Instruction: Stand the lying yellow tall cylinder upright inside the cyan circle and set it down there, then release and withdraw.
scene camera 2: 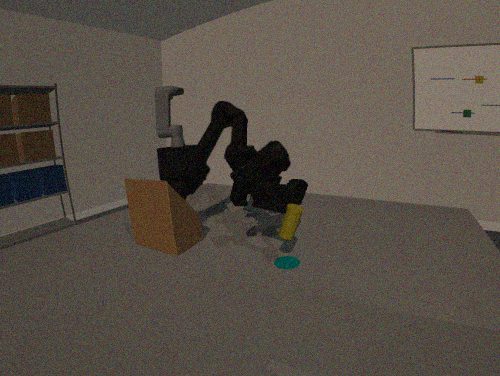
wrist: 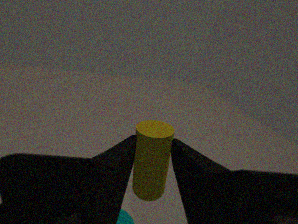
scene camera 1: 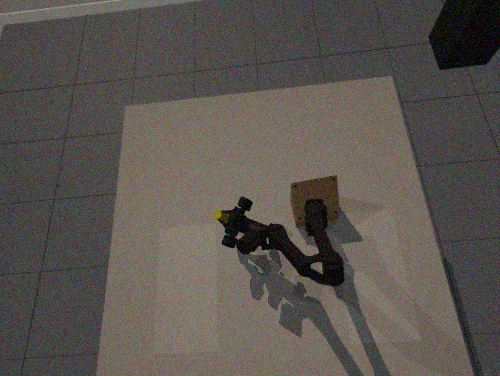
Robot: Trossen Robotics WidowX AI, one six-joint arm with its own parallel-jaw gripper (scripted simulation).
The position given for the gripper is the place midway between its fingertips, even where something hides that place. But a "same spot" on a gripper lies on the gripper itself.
Scene:
The gripper shows in scene camera 2, in the wrist view and in scene camera 1 (219, 215). One and the same spot on the gripper: (wrist: 41, 181) is (scene camera 2: 293, 185).

